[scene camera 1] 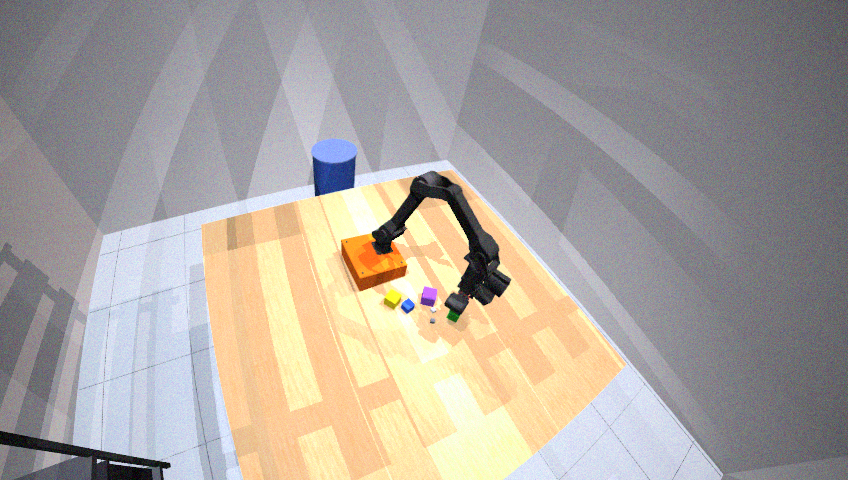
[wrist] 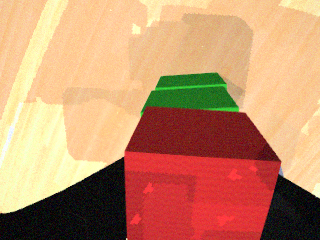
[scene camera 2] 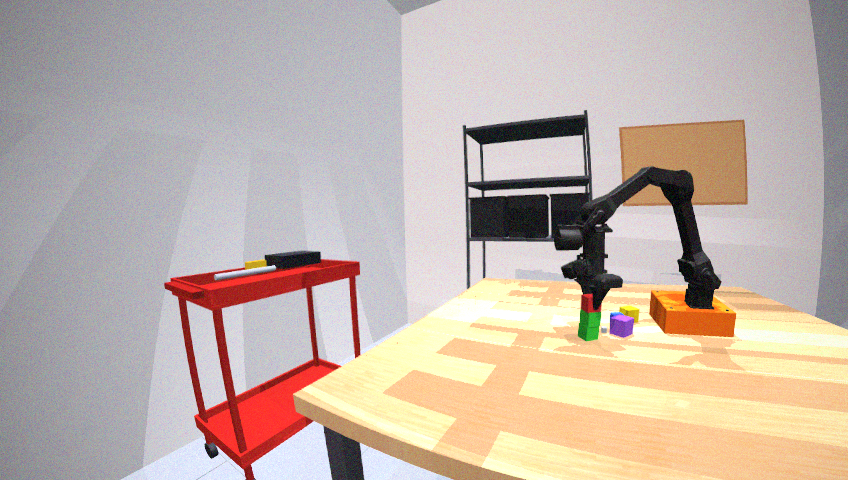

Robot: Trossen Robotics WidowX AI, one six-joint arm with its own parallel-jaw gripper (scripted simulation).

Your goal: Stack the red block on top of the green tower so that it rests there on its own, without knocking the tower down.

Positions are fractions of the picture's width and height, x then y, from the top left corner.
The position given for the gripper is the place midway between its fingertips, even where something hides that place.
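Note:
There's a red block (wrist: 0.57,0.69) here, and you'd find the gripper (wrist: 0.60,0.69) in that same wrist view. Scene camera 1 has the gripper too (scene camera 1: 0.54,0.63), and so does scene camera 2, with the gripper (scene camera 2: 0.70,0.64) in its picture.

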